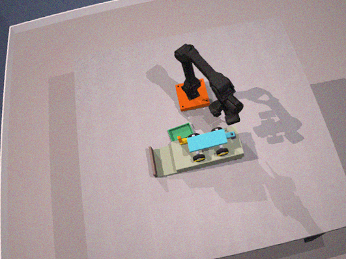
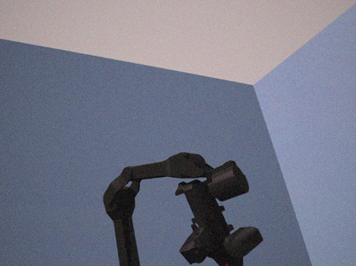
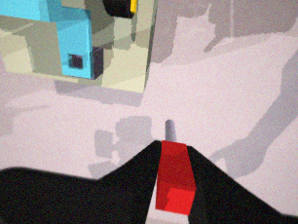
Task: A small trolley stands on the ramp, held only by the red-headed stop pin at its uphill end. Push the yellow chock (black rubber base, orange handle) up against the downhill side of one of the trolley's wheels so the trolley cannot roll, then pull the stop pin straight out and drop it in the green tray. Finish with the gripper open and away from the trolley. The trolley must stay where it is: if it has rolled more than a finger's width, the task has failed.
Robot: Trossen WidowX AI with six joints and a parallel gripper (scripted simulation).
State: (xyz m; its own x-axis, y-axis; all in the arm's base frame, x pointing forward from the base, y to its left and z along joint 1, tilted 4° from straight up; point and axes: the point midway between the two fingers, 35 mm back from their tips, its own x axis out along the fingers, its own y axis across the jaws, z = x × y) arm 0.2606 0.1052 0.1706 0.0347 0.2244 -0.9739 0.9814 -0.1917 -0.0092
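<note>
Right now my gripper tip is 8 cm past the green tray, 24 cm to the left of it and 19 cm above it. Round my gripper tip: red-headed stop pin right at my gripper tip; blue trolley 7 cm ahead, 16 cm to the right, 6 cm below; yellow chock 25 cm to the right, 10 cm below.
</note>
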